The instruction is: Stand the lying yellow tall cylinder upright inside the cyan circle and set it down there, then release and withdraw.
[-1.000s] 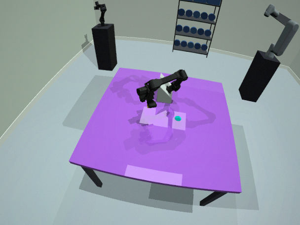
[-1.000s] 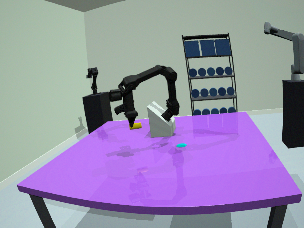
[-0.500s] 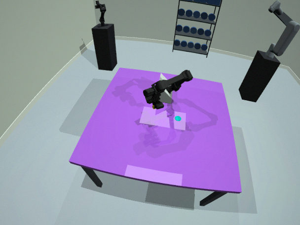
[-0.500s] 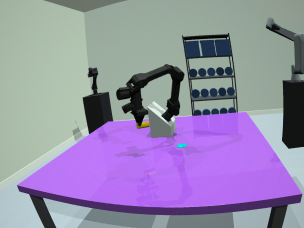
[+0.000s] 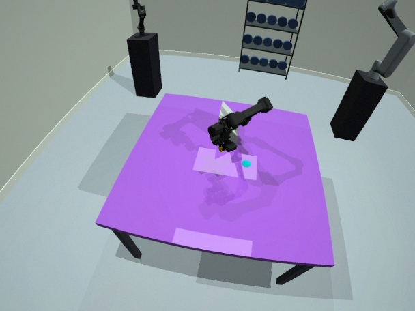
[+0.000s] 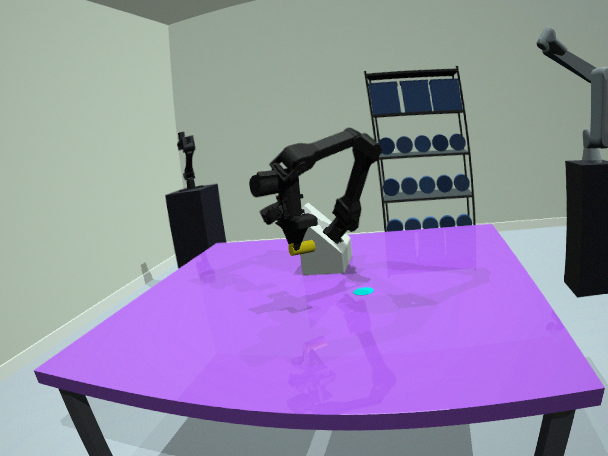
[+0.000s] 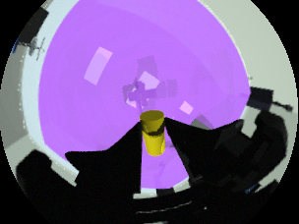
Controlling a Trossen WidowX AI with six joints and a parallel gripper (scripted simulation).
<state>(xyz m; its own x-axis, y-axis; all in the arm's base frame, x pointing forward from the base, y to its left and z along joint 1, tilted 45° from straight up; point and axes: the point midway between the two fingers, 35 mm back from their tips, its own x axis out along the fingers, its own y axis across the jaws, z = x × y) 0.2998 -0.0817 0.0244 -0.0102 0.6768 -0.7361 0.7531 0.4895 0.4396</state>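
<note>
Right now the cyan circle is 60 mm behind my gripper tip, 170 mm to the left of it and 150 mm below it. From my gripper tip the other things lie so: yellow tall cylinder: 10 mm behind, 20 mm to the left.
</note>
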